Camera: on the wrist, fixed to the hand. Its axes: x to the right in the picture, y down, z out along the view.
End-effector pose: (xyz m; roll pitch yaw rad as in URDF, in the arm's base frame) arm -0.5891 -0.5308 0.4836 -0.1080 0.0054 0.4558
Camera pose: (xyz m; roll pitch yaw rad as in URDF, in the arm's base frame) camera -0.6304 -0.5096 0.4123 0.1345 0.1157 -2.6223
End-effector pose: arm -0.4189 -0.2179 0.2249 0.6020 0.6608 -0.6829
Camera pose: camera -0.4027 -0.1347 0.2181 -0.5589 -0.5274 2.4229
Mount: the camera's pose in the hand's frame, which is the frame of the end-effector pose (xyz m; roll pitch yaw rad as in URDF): -0.0274 0.0447 -0.0670 0.0262 0.1272 -3.0915
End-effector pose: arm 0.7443 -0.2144 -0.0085 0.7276 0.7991 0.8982
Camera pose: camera 0.6624 -0.1922 -0.0030 -0.6640 -0.6700 -2.3037
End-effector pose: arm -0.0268 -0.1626 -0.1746 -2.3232 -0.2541 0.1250
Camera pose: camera -0.0465 -0.2452 -0.1688 2.3575 0.1304 -2.9574
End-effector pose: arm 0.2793 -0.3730 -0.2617 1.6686 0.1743 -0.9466
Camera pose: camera 0.3193 -0.3219 -0.2067 -1.6251 -0.1357 2.0623
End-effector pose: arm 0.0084 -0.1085 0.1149 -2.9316 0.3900 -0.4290
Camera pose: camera -0.0192 -0.1593 0.1773 2.9659 -0.5247 2.6870
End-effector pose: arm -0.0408 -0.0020 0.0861 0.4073 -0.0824 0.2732
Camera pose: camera -0.0819 0.0567 0.0402 -0.3850 0.2190 -2.8732
